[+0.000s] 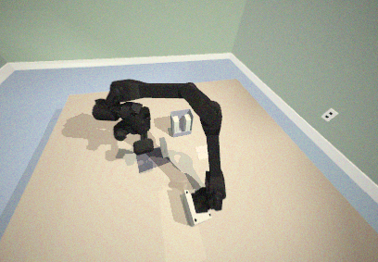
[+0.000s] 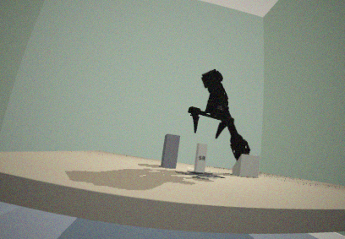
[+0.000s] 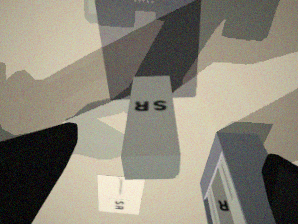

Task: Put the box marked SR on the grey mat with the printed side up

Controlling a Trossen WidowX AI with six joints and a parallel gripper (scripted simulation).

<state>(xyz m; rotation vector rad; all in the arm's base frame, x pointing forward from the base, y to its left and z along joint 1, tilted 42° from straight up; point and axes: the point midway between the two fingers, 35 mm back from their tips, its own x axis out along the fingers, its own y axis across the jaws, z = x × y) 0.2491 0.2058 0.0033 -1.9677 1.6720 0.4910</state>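
My gripper tip is 10 mm past the white box marked SR, 40 mm to the left of it and 90 mm above it. Round my gripper tip: grey mat: 10 mm behind, 10 mm to the left, 150 mm below; then white card: 40 mm behind, 270 mm to the right, 150 mm below.
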